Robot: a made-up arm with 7 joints. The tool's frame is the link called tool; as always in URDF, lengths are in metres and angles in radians. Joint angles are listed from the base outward. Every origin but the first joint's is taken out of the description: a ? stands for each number. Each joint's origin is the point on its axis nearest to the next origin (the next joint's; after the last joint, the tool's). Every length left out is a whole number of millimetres.
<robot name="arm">
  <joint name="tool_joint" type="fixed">
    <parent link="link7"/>
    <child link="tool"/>
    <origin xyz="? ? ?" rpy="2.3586 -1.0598 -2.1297"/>
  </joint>
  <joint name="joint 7" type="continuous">
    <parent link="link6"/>
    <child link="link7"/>
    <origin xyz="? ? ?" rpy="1.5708 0 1.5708"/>
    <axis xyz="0 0 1"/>
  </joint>
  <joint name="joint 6" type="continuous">
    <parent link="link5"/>
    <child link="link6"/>
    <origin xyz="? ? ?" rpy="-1.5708 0 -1.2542"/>
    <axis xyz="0 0 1"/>
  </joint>
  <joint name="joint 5" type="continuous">
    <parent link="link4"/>
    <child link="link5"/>
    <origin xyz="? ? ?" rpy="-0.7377 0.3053 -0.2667"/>
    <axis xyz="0 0 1"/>
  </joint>
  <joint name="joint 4" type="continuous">
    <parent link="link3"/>
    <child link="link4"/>
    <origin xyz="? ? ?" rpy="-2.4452 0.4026 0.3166"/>
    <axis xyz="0 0 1"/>
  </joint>
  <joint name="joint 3" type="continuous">
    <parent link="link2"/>
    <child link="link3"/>
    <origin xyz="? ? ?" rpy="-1.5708 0 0"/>
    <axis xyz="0 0 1"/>
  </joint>
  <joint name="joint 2" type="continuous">
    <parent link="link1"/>
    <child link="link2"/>
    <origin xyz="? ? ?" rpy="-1.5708 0 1.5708"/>
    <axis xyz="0 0 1"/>
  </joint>
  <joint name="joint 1" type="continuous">
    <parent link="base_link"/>
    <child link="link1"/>
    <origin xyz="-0.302 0.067 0.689" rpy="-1.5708 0 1.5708"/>
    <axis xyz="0 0 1"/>
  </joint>
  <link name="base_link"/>
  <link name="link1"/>
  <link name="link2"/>
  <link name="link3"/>
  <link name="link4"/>
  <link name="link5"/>
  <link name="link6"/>
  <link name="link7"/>
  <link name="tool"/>
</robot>
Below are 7 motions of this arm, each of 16 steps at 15 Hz.
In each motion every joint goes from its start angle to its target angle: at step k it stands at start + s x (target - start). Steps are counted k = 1, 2, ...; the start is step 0. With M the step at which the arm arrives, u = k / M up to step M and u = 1 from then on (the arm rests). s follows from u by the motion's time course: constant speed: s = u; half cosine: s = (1 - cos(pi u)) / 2; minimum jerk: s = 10 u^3 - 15 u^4 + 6 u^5.
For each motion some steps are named. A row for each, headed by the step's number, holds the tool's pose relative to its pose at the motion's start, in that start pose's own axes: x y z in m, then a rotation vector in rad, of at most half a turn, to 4 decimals.
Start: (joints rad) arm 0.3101 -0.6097 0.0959 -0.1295 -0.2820 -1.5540 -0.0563
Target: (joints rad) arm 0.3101 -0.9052 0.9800 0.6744 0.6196 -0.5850 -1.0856
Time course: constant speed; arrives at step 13
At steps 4, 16:
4: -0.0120 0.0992 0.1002 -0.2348 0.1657 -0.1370
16: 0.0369 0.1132 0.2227 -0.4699 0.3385 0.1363

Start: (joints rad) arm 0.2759 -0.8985 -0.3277 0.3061 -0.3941 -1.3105 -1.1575
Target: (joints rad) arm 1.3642 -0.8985 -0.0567 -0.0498 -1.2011 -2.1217 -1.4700
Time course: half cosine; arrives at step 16
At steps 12, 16:
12: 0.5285 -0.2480 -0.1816 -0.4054 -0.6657 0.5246
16: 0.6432 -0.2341 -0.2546 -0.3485 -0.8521 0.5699

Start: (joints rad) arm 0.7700 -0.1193 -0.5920 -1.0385 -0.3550 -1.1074 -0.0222
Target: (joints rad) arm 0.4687 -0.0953 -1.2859 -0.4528 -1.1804 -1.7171 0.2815
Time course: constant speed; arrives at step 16
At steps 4, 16:
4: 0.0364 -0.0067 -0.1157 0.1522 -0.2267 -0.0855
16: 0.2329 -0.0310 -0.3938 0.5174 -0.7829 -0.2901

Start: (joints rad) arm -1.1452 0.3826 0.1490 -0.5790 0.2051 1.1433 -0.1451
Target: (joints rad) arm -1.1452 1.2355 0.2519 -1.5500 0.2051 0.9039 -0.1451
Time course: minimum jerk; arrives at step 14
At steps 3, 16:
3: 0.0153 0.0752 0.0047 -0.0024 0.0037 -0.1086
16: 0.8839 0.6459 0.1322 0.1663 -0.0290 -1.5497

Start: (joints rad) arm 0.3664 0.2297 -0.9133 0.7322 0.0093 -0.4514 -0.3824
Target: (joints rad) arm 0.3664 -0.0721 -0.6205 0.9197 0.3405 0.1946 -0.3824
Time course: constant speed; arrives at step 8
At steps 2, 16:
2: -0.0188 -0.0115 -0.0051 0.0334 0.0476 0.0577
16: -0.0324 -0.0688 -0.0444 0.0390 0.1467 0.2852

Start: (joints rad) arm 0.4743 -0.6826 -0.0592 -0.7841 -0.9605 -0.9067 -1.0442
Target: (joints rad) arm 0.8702 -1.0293 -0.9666 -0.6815 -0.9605 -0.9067 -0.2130
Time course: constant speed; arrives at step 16
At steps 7, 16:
7: -0.0335 0.1231 -0.1717 0.9089 0.1031 -0.1429
16: -0.0381 0.2098 -0.1871 2.0545 0.4261 -0.1839

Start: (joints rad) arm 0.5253 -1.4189 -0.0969 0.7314 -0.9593 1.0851 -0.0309
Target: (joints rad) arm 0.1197 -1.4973 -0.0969 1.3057 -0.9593 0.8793 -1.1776
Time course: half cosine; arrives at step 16
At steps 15, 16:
15: 0.7686 -0.2794 -0.0051 -0.6365 -1.1023 0.9475
16: 0.7765 -0.2780 -0.0024 -0.6412 -1.1166 0.9529

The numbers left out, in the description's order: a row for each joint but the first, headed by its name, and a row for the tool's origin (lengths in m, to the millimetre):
tool: 0.239 0.082 0
joint 7: -0.383 0.022 0
joint 6: 0.059 -0.023 0
joint 5: 0.071 0.29 0
joint 4: 0.081 -0.116 0
joint 3: 0.11 0.278 0
joint 2: 0.013 0.058 0

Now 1 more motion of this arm.
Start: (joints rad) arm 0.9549 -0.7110 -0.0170 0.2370 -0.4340 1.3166 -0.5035
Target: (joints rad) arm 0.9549 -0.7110 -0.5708 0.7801 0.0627 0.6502 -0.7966
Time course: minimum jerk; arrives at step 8
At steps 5, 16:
5: 0.5284 -0.4872 -0.1885 -0.3797 -0.9813 0.8003
16: 0.8044 -0.5185 -0.1334 -0.3495 -1.3351 1.1411

